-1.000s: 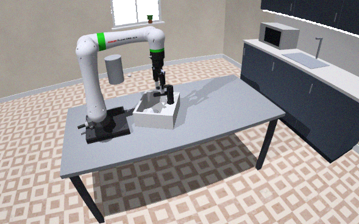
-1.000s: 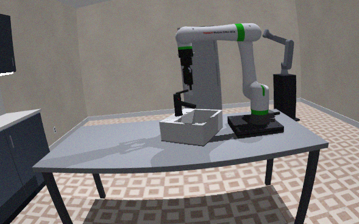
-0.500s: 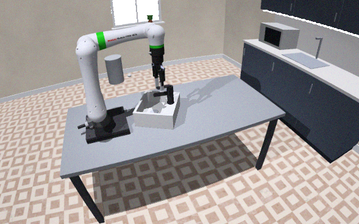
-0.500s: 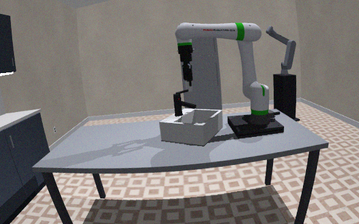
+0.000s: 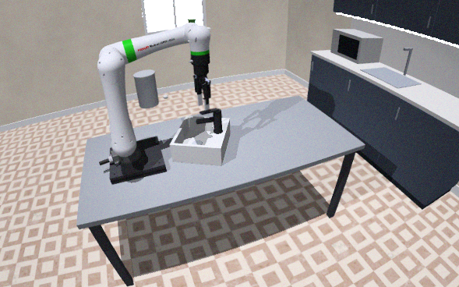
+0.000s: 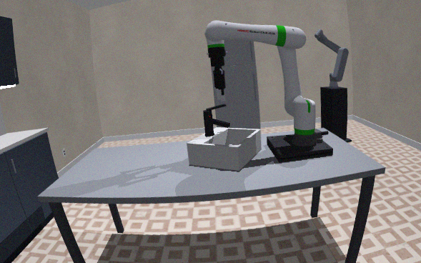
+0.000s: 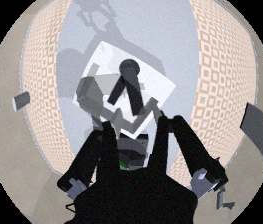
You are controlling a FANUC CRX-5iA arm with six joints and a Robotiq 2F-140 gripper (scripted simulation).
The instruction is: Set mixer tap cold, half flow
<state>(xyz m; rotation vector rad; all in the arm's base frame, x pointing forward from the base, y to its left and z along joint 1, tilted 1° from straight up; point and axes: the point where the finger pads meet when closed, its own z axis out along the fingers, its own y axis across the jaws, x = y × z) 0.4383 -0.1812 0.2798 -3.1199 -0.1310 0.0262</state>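
My hand is 6 cm above the lever and 3 cm short of it. Also, from my hand: white basin 30 cm below, 8 cm to the left, 1 cm behind.
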